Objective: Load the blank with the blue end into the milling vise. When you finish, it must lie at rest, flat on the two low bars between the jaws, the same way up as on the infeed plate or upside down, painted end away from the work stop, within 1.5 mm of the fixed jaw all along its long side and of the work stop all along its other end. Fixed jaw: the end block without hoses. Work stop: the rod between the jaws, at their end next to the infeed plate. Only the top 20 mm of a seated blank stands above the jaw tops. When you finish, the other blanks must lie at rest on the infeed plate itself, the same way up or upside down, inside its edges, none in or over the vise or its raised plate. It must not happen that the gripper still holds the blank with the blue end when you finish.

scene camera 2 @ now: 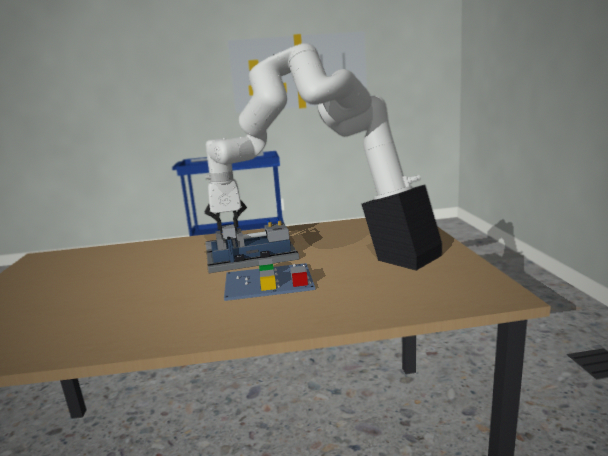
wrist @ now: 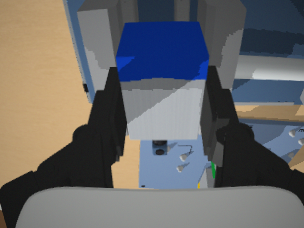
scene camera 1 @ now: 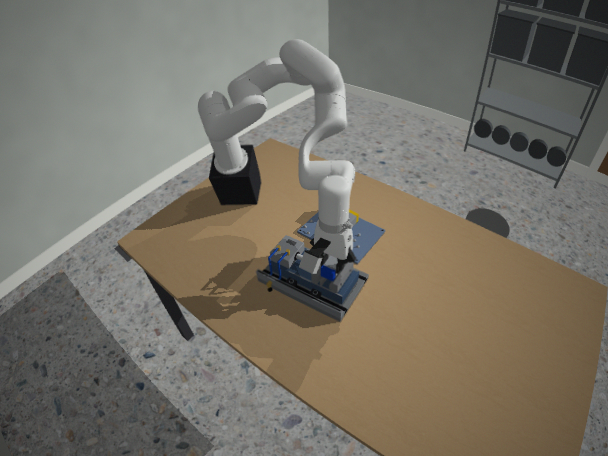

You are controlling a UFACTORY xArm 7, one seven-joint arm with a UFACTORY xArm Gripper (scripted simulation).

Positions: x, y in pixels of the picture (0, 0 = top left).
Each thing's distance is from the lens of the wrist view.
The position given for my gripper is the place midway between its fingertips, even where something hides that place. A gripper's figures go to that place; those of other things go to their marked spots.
my gripper (wrist: 163, 86): 0.14 m
blue-ended blank (wrist: 162, 66): 0.11 m
